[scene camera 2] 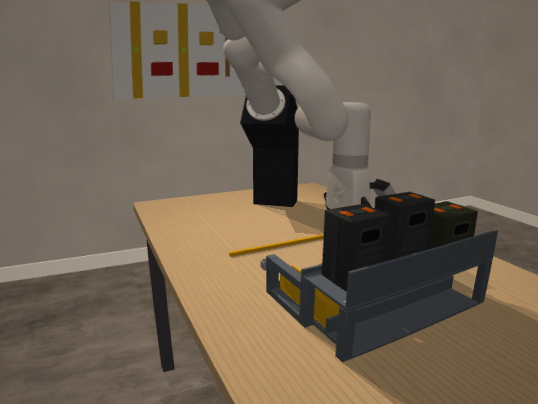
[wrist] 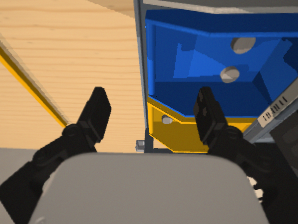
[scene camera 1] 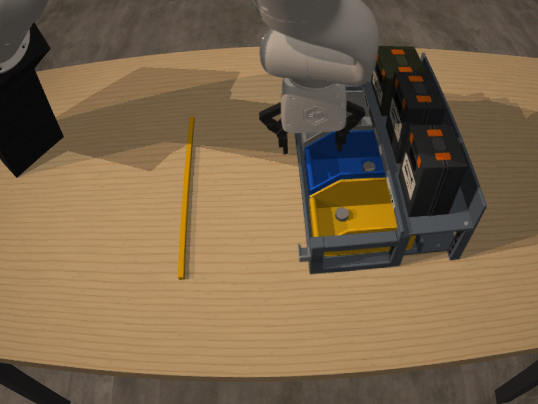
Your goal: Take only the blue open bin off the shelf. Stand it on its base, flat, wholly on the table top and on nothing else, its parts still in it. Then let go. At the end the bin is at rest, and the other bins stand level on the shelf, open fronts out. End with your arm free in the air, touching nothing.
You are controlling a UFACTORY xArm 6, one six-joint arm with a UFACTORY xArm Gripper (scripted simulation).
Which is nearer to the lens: the blue bin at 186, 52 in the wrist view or the yellow bin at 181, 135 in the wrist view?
The blue bin.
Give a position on a yellow bin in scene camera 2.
At 324, 307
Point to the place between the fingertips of my gripper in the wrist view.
151, 98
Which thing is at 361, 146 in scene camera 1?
A blue bin.
